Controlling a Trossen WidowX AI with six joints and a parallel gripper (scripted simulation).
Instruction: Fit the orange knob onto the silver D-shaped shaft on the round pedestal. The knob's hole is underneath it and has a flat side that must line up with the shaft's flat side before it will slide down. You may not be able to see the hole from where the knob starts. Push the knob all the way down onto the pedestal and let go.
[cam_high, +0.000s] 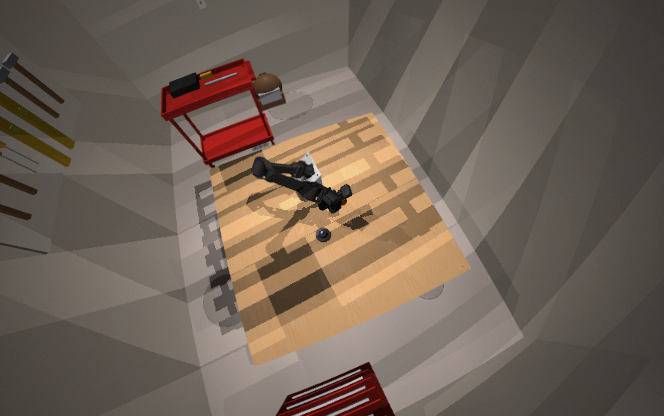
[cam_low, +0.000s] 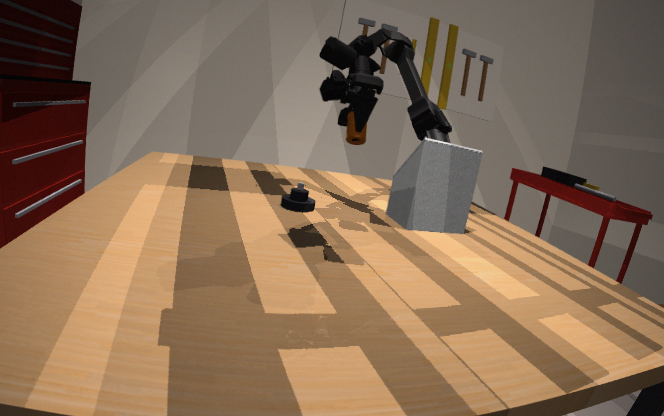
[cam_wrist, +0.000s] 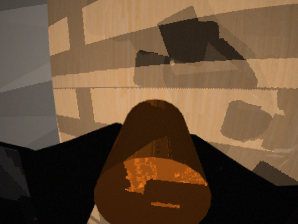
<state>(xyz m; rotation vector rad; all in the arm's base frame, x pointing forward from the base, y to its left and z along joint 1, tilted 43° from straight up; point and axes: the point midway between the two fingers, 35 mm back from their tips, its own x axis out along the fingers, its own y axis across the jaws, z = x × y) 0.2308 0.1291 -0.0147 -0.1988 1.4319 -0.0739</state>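
My gripper tip is now 3 cm below the orange knob and 2 cm to the left of it. From my gripper tip the other things lie so: round pedestal 17 cm below, 15 cm to the right, 9 cm ahead.
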